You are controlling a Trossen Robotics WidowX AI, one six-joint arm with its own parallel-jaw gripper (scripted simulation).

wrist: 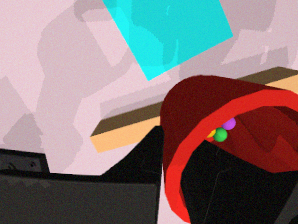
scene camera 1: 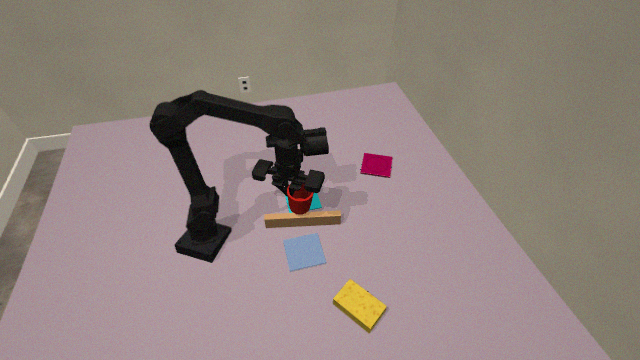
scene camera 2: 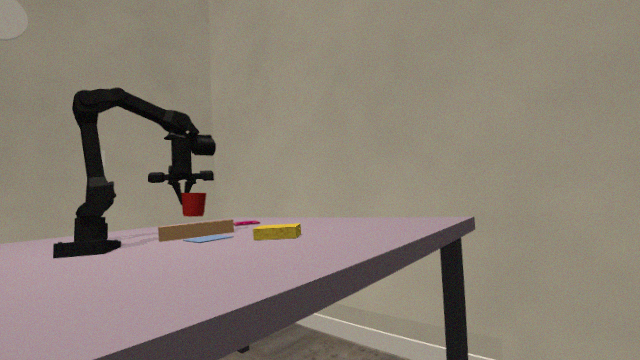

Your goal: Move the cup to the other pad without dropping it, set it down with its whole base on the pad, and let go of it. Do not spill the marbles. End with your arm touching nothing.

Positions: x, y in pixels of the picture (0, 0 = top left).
Scene:
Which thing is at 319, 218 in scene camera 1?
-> A wooden bar.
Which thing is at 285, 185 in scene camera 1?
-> My gripper.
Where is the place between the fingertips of my gripper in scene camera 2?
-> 183, 204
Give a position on a yellow sponge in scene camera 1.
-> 363, 308

